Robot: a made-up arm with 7 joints.
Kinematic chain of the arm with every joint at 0, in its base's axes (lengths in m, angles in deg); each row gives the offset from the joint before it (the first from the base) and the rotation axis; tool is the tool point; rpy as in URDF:
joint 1: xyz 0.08 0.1 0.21 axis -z
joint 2: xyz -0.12 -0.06 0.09 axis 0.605 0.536 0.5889
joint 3: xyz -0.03 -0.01 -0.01 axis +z
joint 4: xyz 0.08 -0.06 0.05 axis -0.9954 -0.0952 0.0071
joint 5: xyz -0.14 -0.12 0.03 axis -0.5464 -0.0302 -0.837
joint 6: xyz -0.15 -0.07 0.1 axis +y
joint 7: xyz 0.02 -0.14 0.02 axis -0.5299 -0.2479 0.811
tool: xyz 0.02 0.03 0 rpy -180 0 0
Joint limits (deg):
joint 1: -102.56..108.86
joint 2: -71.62..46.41
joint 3: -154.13..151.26
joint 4: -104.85..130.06
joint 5: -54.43..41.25
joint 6: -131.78..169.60
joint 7: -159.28..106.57
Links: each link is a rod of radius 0.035 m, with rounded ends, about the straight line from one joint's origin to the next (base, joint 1, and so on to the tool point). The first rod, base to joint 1, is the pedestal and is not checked.
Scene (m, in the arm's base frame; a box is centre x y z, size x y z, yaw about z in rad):
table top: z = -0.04
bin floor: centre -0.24 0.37 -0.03 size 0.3 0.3 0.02 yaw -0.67
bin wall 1: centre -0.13 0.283 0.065 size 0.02 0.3 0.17 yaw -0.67
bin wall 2: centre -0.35 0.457 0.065 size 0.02 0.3 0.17 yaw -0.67
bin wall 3: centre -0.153 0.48 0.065 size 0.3 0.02 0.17 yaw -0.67
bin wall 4: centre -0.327 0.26 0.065 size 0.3 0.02 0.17 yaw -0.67
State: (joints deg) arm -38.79 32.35 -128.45 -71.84 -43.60 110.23 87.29
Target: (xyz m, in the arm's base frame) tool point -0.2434 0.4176 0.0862
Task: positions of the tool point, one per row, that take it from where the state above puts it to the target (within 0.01 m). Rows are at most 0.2 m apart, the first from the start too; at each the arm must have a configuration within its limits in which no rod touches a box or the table.
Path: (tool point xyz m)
1: -0.3772 0.0760 0.2071
2: -0.3742 0.2125 0.2801
3: -0.3125 0.3408 0.3511
4: -0.3023 0.3850 0.2703
5: -0.2770 0.4136 0.1788
6: -0.2434 0.4176 0.0862

